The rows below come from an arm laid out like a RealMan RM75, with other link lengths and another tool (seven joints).
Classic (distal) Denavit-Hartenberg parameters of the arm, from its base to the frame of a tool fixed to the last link. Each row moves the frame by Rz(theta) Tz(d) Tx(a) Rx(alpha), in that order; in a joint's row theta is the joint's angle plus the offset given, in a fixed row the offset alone. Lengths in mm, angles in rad.
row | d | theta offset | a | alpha
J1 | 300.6 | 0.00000 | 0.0 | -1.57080
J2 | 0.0 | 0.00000 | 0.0 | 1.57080
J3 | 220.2 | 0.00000 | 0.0 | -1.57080
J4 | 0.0 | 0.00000 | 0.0 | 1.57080
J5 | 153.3 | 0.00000 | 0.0 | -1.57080
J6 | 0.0 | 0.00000 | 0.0 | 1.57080
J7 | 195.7 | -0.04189 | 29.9 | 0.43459
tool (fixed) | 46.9 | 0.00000 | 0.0 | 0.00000
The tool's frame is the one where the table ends.
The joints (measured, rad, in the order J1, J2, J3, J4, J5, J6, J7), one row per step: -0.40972 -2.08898 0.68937 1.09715 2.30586 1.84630 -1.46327; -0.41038 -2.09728 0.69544 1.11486 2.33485 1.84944 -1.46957; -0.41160 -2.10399 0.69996 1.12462 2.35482 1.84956 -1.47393; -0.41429 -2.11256 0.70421 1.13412 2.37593 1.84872 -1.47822; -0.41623 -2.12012 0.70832 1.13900 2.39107 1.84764 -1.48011; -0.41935 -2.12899 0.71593 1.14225 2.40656 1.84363 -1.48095; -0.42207 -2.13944 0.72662 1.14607 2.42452 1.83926 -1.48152; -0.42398 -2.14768 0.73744 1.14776 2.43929 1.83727 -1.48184; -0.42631 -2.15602 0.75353 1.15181 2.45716 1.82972 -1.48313; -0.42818 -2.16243 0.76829 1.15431 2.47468 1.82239 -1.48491; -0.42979 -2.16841 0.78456 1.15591 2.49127 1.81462 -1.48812; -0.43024 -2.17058 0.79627 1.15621 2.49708 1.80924 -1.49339; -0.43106 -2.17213 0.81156 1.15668 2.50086 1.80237 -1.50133
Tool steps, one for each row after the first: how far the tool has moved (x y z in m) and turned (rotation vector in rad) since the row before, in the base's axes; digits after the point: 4 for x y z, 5 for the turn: -0.0032 -0.0025 -0.0031 -0.01387 0.02601 0.00296; -0.0020 -0.0015 -0.0026 -0.00949 0.01662 0.00284; -0.0015 -0.0013 -0.0030 -0.00951 0.01609 0.00210; -0.0007 -0.0014 -0.0029 -0.00874 0.00995 0.00083; -0.0003 -0.0013 -0.0038 -0.01031 0.01076 -0.00205; -0.0004 -0.0020 -0.0046 -0.01347 0.01303 -0.00324; -0.0002 -0.0025 -0.0041 -0.01470 0.01041 -0.00316; -0.0011 -0.0018 -0.0043 -0.01318 0.01825 -0.00583; -0.0017 -0.0017 -0.0037 -0.01212 0.01843 -0.00385; -0.0018 -0.0017 -0.0037 -0.01259 0.01826 -0.00323; -0.0008 -0.0007 -0.0019 -0.00642 0.00909 -0.00028; -0.0005 -0.0004 -0.0020 -0.00637 0.00962 -0.00089
